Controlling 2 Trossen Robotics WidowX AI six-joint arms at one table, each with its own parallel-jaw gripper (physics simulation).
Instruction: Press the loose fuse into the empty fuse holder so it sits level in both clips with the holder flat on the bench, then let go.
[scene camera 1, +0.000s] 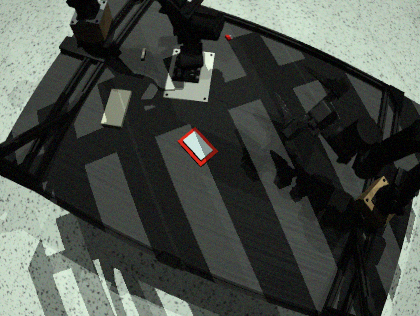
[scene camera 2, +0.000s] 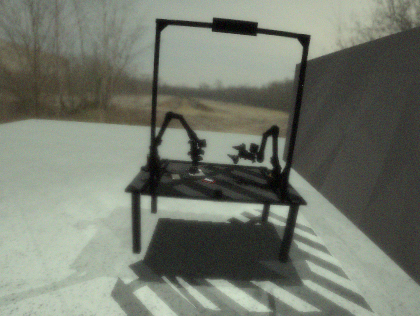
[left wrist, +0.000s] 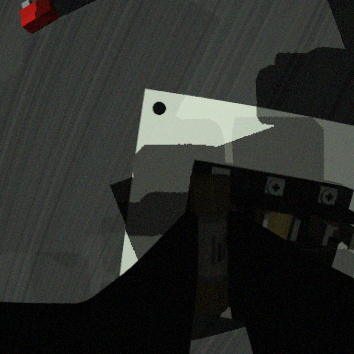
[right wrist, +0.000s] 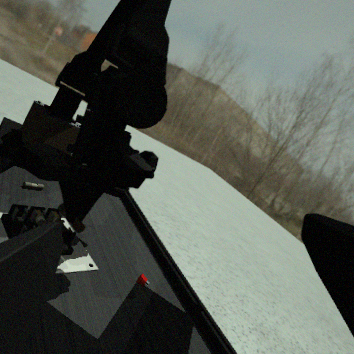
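Pixels of known places: left gripper, fingertip midpoint: (scene camera 2: 195, 165) (left wrist: 210, 222) (right wrist: 73, 221); right gripper, fingertip midpoint: (scene camera 1: 290, 79) (scene camera 2: 229, 150) (right wrist: 183, 230); left arm's base at its link origin: (scene camera 1: 88, 11) (right wrist: 59, 114); right arm's base at its link origin: (scene camera 1: 384, 201) (scene camera 2: 275, 176).
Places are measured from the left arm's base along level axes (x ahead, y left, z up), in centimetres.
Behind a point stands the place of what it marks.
My left gripper (left wrist: 210, 222) {x 34.5, y -10.8, z -5.9 cm} (right wrist: 73, 221) {x 34.5, y -10.8, z -5.9 cm} is shut on the loose fuse (left wrist: 212, 252) {x 33.7, y -10.9, z -5.1 cm}, a clear tube with brass caps. The gripper is low over the black fuse holder (left wrist: 247, 177) {x 35.8, y -12.6, z -9.7 cm} (right wrist: 32, 215) {x 30.4, y -14.5, z -8.3 cm}. In the left wrist view, the fuse's upper cap overlaps the holder's left-end bay, its screw partly covered. Brass caps show in the neighbouring bays. The dark fingers hide much of the holder, and I cannot tell whether the fuse sits in its clips. The holder is on a white plate (scene camera 1: 187, 95) {x 33.3, y -22.3, z -10.7 cm} (left wrist: 155, 127) {x 37.7, y -7.5, z -10.7 cm} (right wrist: 82, 265) {x 38.7, y -9.1, z -10.7 cm}. My right gripper (scene camera 2: 234, 153) {x 56.7, y -26.9, z 10.8 cm} (right wrist: 183, 230) {x 56.7, y -26.9, z 10.8 cm} is open and empty, away at the right.
A red piece (scene camera 1: 228, 37) {x 43.5, y -0.2, z -10.3 cm} (left wrist: 37, 16) {x 43.1, y -0.5, z -10.0 cm} (right wrist: 143, 280) {x 43.8, y -0.2, z -10.3 cm} lies beyond the plate. A small pale cylinder (scene camera 1: 143, 54) {x 18.4, y -9.3, z -10.0 cm} (right wrist: 33, 185) {x 18.6, y -9.1, z -10.1 cm} lies left of the plate. A beige block (scene camera 1: 116, 107) {x 14.1, y -28.0, z -9.4 cm} and a red-rimmed rectangular piece (scene camera 1: 201, 162) {x 38.9, y -41.2, z -10.2 cm} lie on the table. Frame posts and rails border it.
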